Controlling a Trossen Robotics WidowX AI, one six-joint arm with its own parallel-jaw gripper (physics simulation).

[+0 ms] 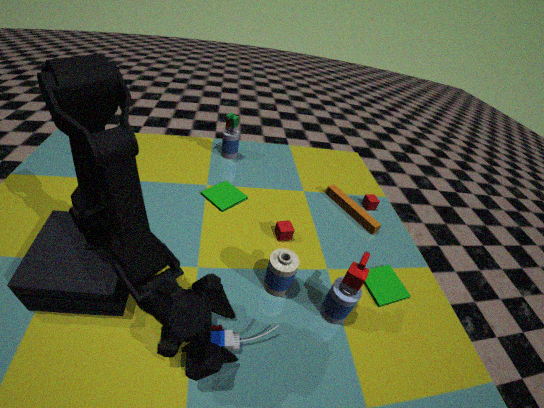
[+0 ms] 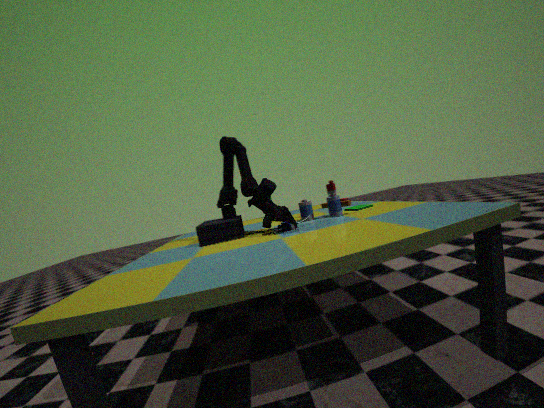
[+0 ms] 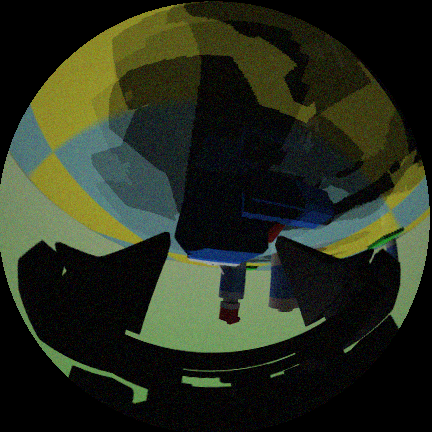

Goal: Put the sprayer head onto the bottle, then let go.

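Seen in the pictures: gripper, fingertip midpoint: [image 1: 235,337] [image 2: 294,224] [image 3: 225,240]; arm's base, link origin: [image 1: 103,237] [image 2: 229,218].
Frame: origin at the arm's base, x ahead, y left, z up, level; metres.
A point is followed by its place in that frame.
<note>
The sprayer head [image 1: 226,338] {x 0.249, y -0.212, z -0.055 m} [image 3: 287,207], blue and white with a red trigger and a thin white tube, lies on its side on a teal tile near the table's front. My gripper [image 1: 231,337] {x 0.267, y -0.204, z -0.075 m} [image 2: 288,225] {x 0.267, y -0.204, z -0.075 m} [image 3: 225,240] {x 0.267, y -0.204, z -0.075 m} is open and low at the table, with one finger on each side of the head. The fingers are not closed on it. The open bottle [image 1: 281,271] {x 0.367, y -0.109, z 0.003 m} [image 2: 306,210] {x 0.371, y -0.112, z -0.038 m} [image 3: 282,287] {x 0.358, y -0.104, z -0.030 m}, with a white top and a blue band, stands upright a little behind and to the right of the gripper.
A bottle with a red sprayer [image 1: 343,297] {x 0.478, y -0.185, z 0.005 m} [image 2: 333,200] {x 0.481, y -0.194, z -0.012 m} [image 3: 231,289] {x 0.465, y -0.171, z -0.017 m} stands to the right. A bottle with a green sprayer [image 1: 231,142] {x 0.317, y 0.464, z -0.019 m} stands at the back. Two green plates [image 1: 224,195] {x 0.281, y 0.239, z -0.080 m} [image 1: 386,284] {x 0.663, y -0.120, z -0.080 m}, two red cubes [image 1: 284,230] {x 0.424, y 0.057, z -0.050 m} [image 1: 370,201] {x 0.752, y 0.175, z -0.052 m} and an orange bar [image 1: 353,208] {x 0.678, y 0.151, z -0.060 m} lie around.
</note>
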